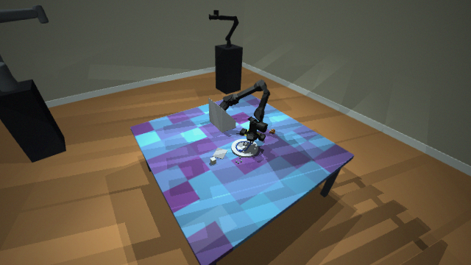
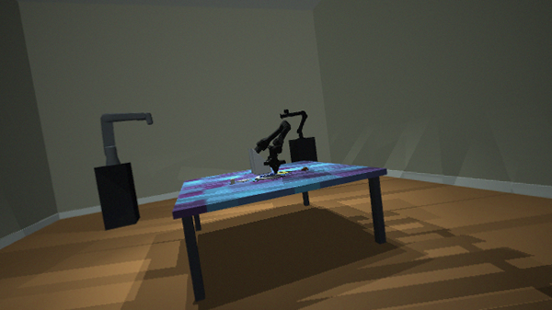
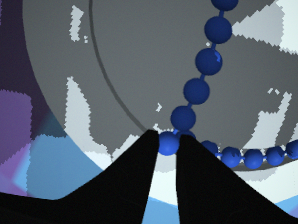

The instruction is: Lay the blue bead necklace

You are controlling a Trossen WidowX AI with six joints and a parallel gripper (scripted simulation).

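The round white bead board lies 70 mm to the right of my gripper tip and 10 mm below it. Also, from my gripper tip: cream cube 20 mm behind, 340 mm to the right; then yellow patch 100 mm behind, 100 mm to the left, 20 mm below; then flat grey square 70 mm behind, 250 mm to the right, 20 mm below.
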